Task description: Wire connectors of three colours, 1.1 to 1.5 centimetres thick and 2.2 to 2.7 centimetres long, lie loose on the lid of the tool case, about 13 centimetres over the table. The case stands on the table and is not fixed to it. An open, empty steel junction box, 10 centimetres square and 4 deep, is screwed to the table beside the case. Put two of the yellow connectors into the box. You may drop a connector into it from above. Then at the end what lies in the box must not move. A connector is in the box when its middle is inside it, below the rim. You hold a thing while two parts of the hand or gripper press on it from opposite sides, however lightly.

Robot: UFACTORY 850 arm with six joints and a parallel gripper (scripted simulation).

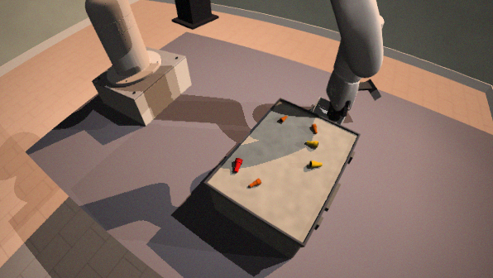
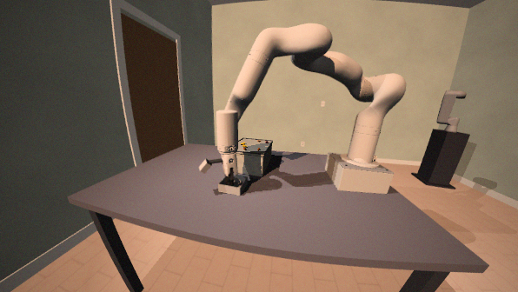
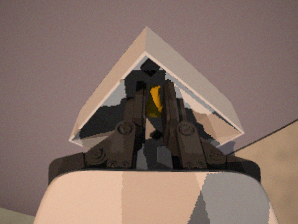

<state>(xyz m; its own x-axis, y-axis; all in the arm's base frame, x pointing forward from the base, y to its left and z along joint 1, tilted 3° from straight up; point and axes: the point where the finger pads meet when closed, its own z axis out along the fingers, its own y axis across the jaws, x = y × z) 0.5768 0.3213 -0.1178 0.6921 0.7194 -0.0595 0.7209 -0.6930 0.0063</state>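
My gripper is now 20 mm short of the tool case, 290 mm to the left of it and 60 mm below it. Round my hand: red connector: 50 mm behind, 380 mm to the right, 110 mm above.
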